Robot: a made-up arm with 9 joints.
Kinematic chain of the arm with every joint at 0, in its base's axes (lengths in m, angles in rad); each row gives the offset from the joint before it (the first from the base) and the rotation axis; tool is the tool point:
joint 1: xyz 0 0 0.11 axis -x
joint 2: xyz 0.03 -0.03 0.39 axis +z
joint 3: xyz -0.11 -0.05 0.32 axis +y
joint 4: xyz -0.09 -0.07 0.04 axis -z
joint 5: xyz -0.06 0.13 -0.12 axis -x
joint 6: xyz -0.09 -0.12 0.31 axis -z
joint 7: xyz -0.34 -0.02 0 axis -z
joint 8: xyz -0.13 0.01 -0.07 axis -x
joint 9: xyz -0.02 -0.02 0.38 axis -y
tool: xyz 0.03 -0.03 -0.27
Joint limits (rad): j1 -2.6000..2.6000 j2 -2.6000..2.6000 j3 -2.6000..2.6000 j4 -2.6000..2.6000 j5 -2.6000..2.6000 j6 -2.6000..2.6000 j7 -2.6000..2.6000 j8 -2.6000..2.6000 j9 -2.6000..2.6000
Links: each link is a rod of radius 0.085 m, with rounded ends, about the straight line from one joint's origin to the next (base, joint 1, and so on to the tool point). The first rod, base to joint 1, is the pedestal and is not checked.
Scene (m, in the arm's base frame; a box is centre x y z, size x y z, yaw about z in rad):
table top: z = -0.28
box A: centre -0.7 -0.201 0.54 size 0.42 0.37 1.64 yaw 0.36
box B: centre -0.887 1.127 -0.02 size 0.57 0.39 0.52 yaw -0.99
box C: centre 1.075 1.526 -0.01 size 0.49 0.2 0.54 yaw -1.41
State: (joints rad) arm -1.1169 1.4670 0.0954 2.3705 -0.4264 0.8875 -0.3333 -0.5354 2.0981
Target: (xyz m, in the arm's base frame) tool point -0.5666 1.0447 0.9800
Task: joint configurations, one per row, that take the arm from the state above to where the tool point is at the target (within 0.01 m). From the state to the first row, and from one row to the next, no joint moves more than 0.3 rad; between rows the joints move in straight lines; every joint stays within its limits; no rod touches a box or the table.
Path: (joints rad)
1: -0.9731 1.2762 -0.1506 2.4164 -0.3923 1.1049 -0.2701 -0.7309 2.1985
2: -0.8294 1.0854 -0.3966 2.4623 -0.3581 1.3224 -0.2069 -0.9264 2.2989
3: -0.6856 0.8947 -0.6425 2.5082 -0.3240 1.5398 -0.1437 -1.1219 2.3992
4: -0.5419 0.7039 -0.8885 2.5541 -0.2898 1.7572 -0.0805 -1.3174 2.4996
5: -0.3981 0.5131 -1.1345 2.6000 -0.2557 1.9747 -0.0173 -1.5129 2.6000
6: -0.1703 0.6268 -0.9092 2.4571 -0.2388 1.7036 0.0459 -1.3196 2.6000
7: 0.0575 0.7404 -0.6839 2.3141 -0.2219 1.4325 0.1091 -1.1263 2.6000
8: 0.2853 0.8541 -0.4586 2.1712 -0.2049 1.1614 0.1723 -0.9330 2.6000
9: 0.5131 0.9678 -0.2333 2.0283 -0.1880 0.8904 0.2356 -0.7397 2.6000
10: 0.7409 1.0814 -0.0080 1.8853 -0.1711 0.6193 0.2988 -0.5464 2.6000

